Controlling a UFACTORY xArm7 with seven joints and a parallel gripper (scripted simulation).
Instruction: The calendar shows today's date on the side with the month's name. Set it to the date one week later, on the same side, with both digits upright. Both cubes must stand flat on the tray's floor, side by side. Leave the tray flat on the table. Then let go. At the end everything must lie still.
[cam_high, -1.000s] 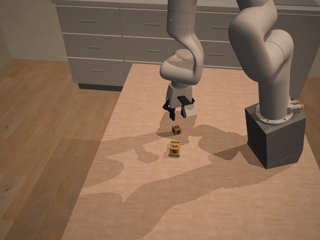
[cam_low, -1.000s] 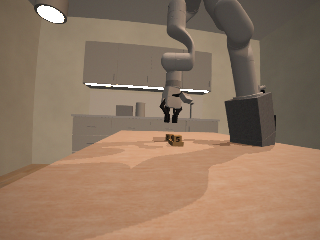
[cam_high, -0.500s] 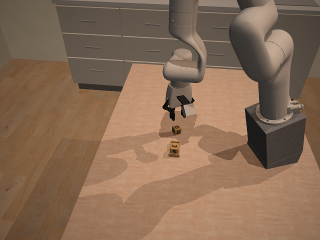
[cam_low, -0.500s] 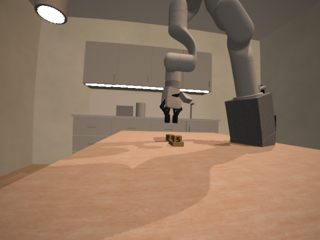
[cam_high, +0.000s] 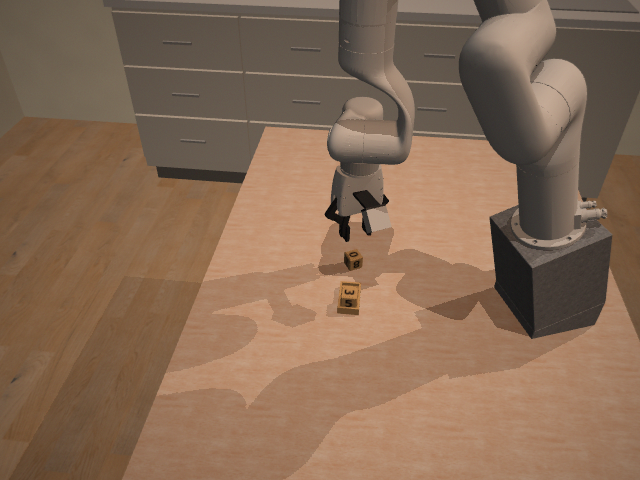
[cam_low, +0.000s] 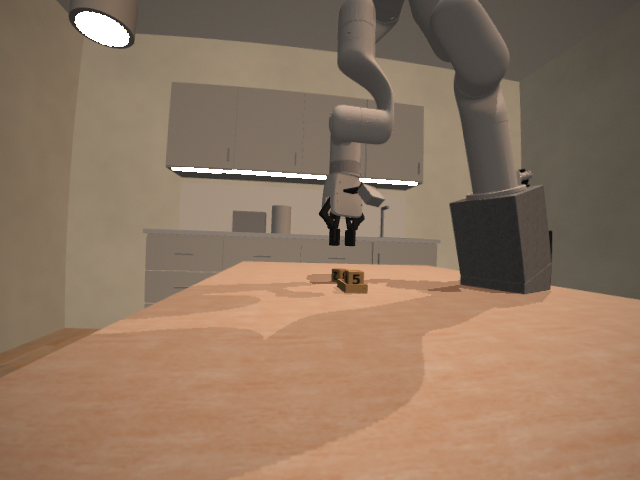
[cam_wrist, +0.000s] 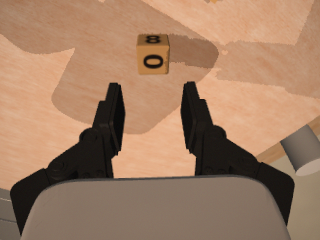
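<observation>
The wooden cube is 9 cm below my hand.
</observation>
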